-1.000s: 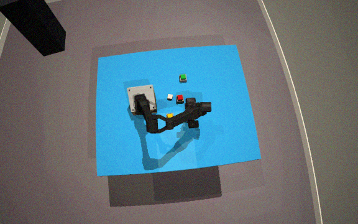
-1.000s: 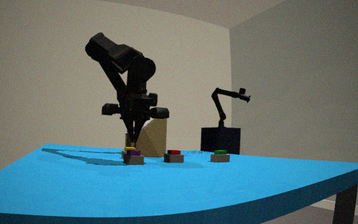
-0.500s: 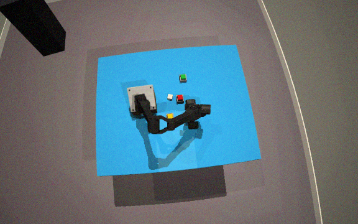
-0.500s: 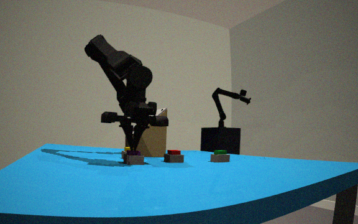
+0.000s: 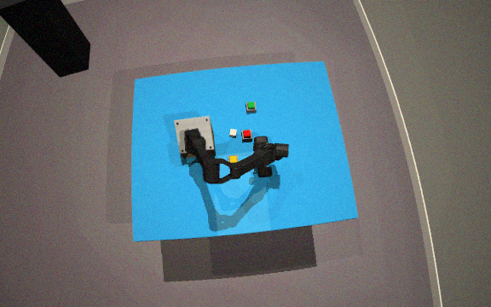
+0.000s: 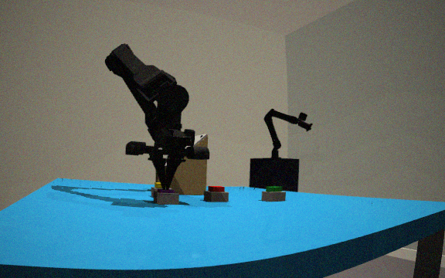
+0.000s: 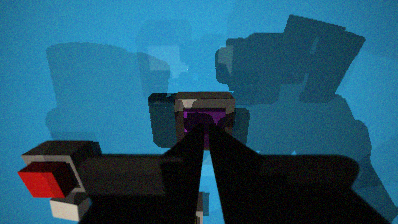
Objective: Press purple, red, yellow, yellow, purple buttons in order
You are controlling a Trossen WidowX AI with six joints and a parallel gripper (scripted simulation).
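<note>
Right now the purple button is 1 cm below my gripper tip. From my gripper tip the other things lie so: yellow button: 13 cm behind, 4 cm to the left; small white block: 18 cm to the left, 11 cm behind, 2 cm below; red button: 15 cm to the left, 4 cm behind.
</note>
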